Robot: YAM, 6 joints.
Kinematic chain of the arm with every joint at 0, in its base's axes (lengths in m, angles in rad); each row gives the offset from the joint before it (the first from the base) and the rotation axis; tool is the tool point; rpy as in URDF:
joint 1: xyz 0 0 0.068 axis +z
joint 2: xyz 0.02 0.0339 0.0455 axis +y
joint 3: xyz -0.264 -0.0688 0 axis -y
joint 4: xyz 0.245 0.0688 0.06 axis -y
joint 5: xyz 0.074 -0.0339 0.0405 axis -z
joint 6: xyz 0.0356 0 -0.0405 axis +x
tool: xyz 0 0 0 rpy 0 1.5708 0
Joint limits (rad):
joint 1: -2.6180..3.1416
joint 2: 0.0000..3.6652
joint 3: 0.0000..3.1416
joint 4: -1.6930..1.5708
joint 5: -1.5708..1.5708
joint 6: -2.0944..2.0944
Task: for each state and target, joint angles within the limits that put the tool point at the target. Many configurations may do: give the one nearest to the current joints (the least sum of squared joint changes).
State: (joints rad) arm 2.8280 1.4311 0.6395 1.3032 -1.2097 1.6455
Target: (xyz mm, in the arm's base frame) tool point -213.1 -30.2 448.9
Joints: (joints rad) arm 3.1282 1.2009 0.9997 1.3457 -1.1899 1.6455
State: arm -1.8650 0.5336 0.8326 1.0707 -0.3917 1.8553
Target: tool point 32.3 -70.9 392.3
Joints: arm -1.4035 0.4667 0.5018 1.0497 -0.5981 1.8553
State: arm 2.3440 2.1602 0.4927 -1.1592 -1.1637 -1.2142
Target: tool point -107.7 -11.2 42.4
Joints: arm 2.9325 2.2771 0.4501 -1.0846 -1.2103 -1.2142
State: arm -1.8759 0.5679 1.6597 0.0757 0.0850 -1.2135
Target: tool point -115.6 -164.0 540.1
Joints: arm -2.1617 1.0853 1.4723 0.0380 0.1305 -1.2135
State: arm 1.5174 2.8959 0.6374 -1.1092 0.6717 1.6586
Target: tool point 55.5 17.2 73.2
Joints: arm 0.8285 2.7175 0.3228 -1.4582 0.9654 1.6586
